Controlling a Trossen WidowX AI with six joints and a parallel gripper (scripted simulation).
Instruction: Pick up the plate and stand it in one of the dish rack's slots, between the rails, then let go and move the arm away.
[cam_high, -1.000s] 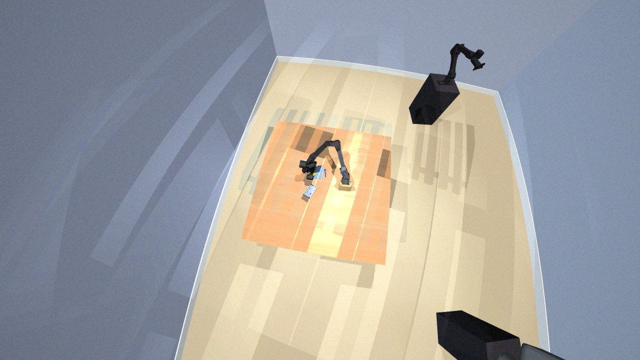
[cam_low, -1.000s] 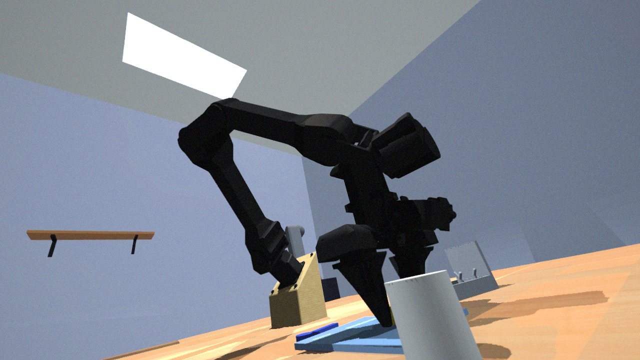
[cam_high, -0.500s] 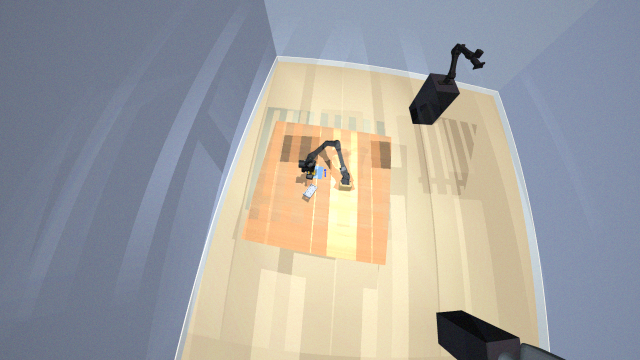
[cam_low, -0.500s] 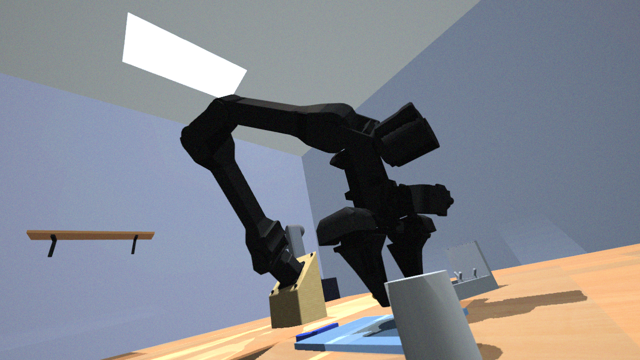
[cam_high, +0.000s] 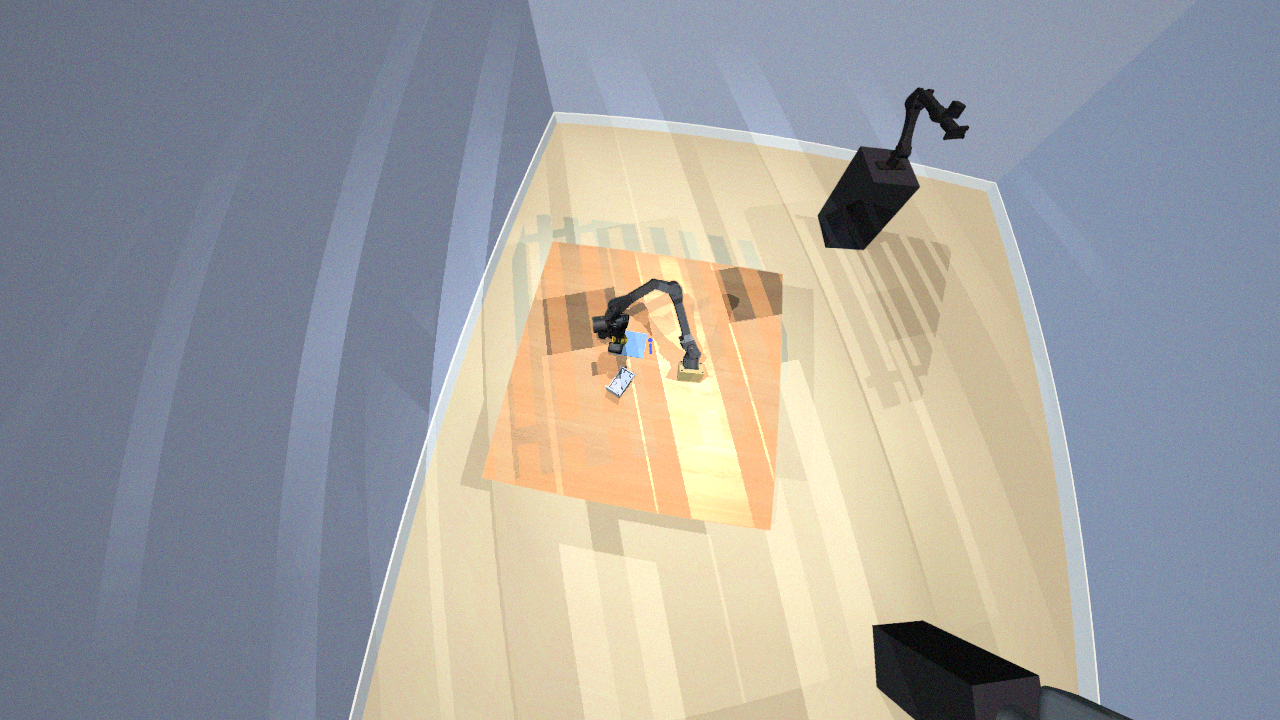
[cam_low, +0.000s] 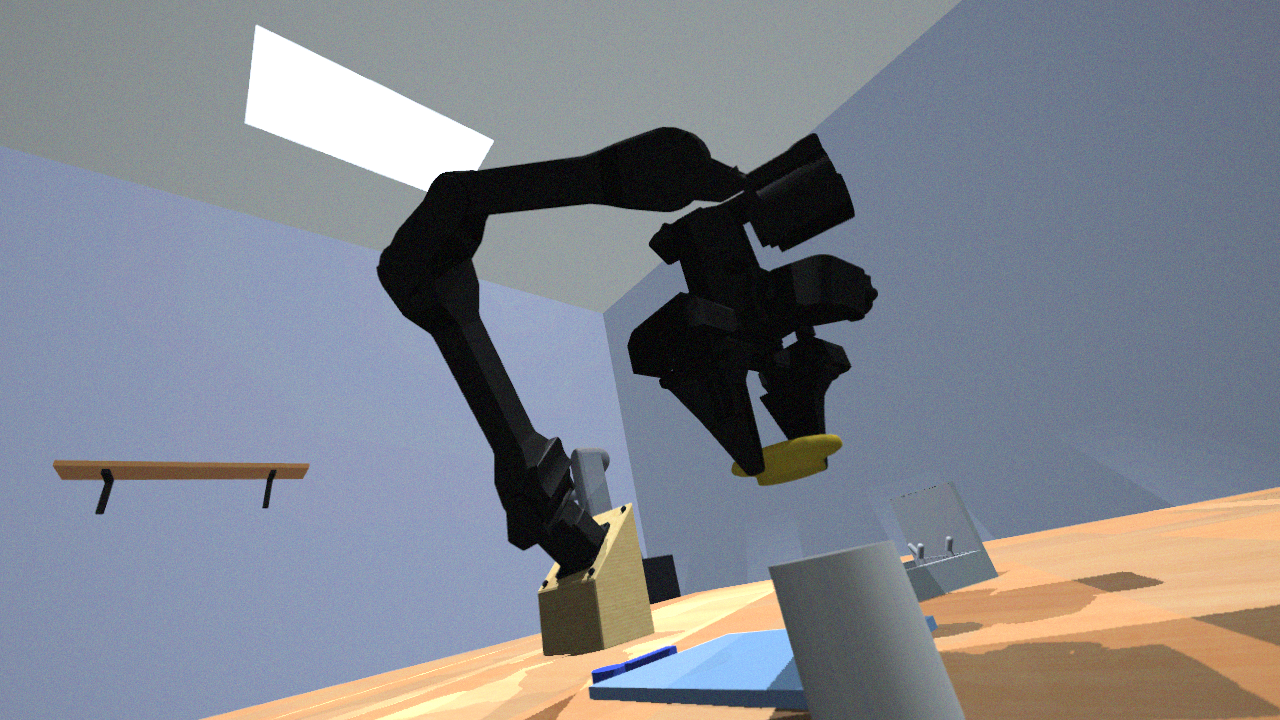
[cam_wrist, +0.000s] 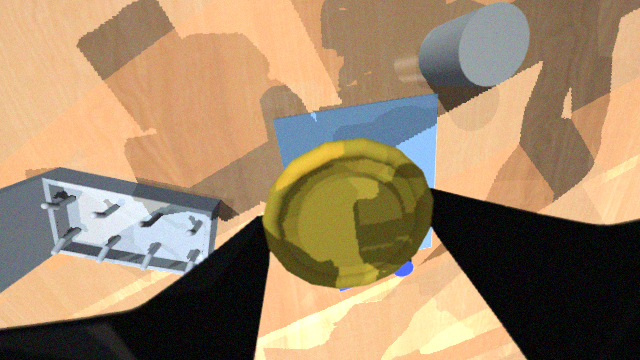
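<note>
My gripper tip is 10 mm past the grey dish rack, 180 mm to the right of it and 70 mm above it. Round my gripper tip: blue spoon 140 mm behind, 20 mm to the right, 90 mm below; then yellow plate 10 mm above.
</note>
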